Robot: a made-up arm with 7 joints. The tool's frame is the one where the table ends. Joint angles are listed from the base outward.
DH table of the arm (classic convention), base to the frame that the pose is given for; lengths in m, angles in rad. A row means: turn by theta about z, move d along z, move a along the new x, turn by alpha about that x. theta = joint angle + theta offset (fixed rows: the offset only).
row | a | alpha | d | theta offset
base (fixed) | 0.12 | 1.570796 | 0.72 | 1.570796
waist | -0.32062 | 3.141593 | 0 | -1.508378
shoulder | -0.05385 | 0 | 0 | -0.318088
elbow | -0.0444 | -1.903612 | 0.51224 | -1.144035
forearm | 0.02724 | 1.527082 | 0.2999 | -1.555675
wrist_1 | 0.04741 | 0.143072 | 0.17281 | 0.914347
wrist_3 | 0.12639 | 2.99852 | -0.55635 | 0
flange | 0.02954 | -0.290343 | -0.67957 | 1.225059
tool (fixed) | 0 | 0 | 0.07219 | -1.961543
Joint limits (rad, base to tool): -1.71..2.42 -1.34..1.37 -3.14..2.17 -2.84..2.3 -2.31..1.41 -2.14..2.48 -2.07..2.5
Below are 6 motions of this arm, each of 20 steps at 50 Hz.
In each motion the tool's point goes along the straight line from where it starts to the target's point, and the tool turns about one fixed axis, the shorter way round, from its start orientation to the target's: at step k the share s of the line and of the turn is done. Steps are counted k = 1, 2, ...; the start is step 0. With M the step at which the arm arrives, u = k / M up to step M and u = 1 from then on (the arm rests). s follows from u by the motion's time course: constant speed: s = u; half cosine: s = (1 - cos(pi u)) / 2; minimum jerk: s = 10 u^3 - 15 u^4 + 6 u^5.
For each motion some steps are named. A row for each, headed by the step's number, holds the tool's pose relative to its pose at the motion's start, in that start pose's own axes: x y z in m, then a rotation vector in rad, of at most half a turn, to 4 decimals.
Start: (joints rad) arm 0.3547 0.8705 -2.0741 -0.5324 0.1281 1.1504 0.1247
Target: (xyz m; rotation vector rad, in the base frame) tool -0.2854 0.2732 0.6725 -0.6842 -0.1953 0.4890
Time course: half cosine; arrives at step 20
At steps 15, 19, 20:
15: -0.1242 -0.0072 -0.0669 -0.2299 0.3709 0.5179
19: -0.1446 -0.0084 -0.0779 -0.2677 0.4319 0.6031
20: -0.1455 -0.0084 -0.0784 -0.2694 0.4345 0.6068

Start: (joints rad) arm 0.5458 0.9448 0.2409 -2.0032 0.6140 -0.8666 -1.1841
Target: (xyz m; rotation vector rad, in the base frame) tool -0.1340 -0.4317 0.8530 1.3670 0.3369 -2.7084
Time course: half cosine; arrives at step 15
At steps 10, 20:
10: -0.0571 0.0294 0.0422 0.0704 -0.1590 0.0245
20: -0.0761 0.0392 0.0563 0.0939 -0.2119 0.0327

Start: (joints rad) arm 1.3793 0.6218 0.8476 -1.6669 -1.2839 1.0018 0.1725
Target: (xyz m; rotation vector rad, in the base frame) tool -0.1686 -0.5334 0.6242 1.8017 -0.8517 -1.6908
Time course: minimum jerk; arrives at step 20
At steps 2, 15, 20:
2: -0.0004 0.0012 0.0001 0.0004 -0.0005 0.0025
15: -0.0398 0.1264 0.0100 0.0402 -0.0497 0.2670
20: -0.0444 0.1409 0.0111 0.0449 -0.0554 0.2978

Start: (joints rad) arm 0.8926 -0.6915 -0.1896 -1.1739 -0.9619 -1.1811 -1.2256
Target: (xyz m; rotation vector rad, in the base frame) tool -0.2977 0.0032 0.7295 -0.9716 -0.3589 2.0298
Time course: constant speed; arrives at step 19
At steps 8, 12, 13, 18, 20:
8: -0.0161 -0.0469 0.0267 -0.0346 0.0376 0.0721
12: -0.0242 -0.0703 0.0400 -0.0519 0.0564 0.1081
13: -0.0262 -0.0762 0.0434 -0.0562 0.0611 0.1171
18: -0.0363 -0.1055 0.0600 -0.0778 0.0846 0.1621
20: -0.0383 -0.1113 0.0634 -0.0821 0.0893 0.1712

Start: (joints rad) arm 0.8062 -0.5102 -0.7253 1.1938 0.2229 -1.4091 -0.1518
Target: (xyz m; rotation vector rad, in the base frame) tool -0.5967 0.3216 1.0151 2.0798 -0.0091 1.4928
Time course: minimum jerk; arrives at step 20
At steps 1, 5, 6, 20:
1: -0.0001 -0.0002 0.0000 -0.0001 0.0001 -0.0003
5: -0.0107 -0.0164 0.0021 -0.0064 0.0062 -0.0267
6: -0.0168 -0.0259 0.0032 -0.0101 0.0098 -0.0420
20: -0.1029 -0.1589 0.0198 -0.0620 0.0599 -0.2575

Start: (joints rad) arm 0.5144 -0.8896 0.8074 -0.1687 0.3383 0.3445 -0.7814
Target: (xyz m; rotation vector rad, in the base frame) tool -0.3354 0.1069 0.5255 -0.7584 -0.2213 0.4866
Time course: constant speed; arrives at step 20
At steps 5, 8, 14, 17, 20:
5: 0.0136 0.0139 0.0524 0.0811 0.0141 0.1332
8: 0.0217 0.0222 0.0838 0.1297 0.0226 0.2131
14: 0.0380 0.0389 0.1466 0.2270 0.0396 0.3729
17: 0.0462 0.0472 0.1780 0.2757 0.0480 0.4528
20: 0.0543 0.0556 0.2094 0.3243 0.0565 0.5327

